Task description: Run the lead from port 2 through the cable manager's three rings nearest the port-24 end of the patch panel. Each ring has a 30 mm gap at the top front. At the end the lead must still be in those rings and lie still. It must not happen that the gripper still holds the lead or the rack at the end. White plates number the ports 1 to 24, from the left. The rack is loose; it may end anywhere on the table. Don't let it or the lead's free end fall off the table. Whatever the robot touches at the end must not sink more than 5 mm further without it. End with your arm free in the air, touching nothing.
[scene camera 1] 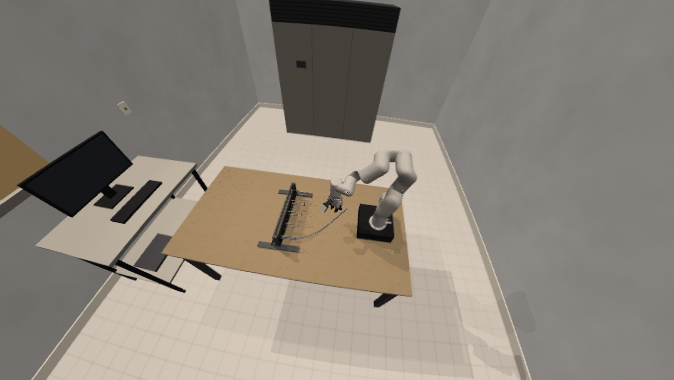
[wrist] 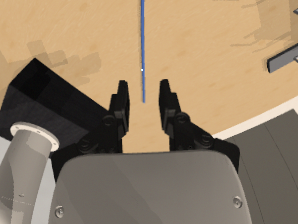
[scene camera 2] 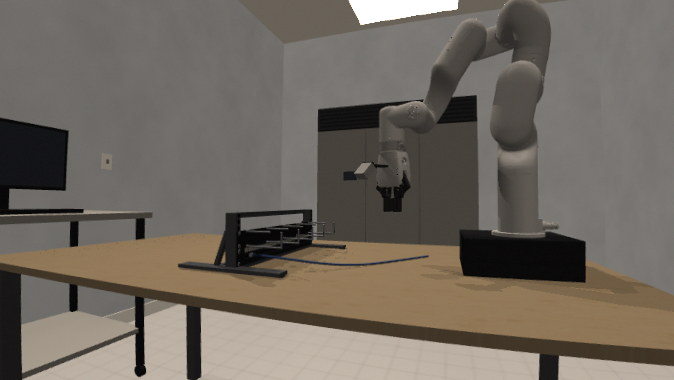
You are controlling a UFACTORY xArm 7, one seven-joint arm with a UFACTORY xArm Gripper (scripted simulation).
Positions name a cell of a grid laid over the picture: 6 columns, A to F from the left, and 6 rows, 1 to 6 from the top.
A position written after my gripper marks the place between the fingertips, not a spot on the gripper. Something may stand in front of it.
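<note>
There is a black rack (scene camera 2: C4) that I can see, and I see my gripper (wrist: C3) as well.
</note>
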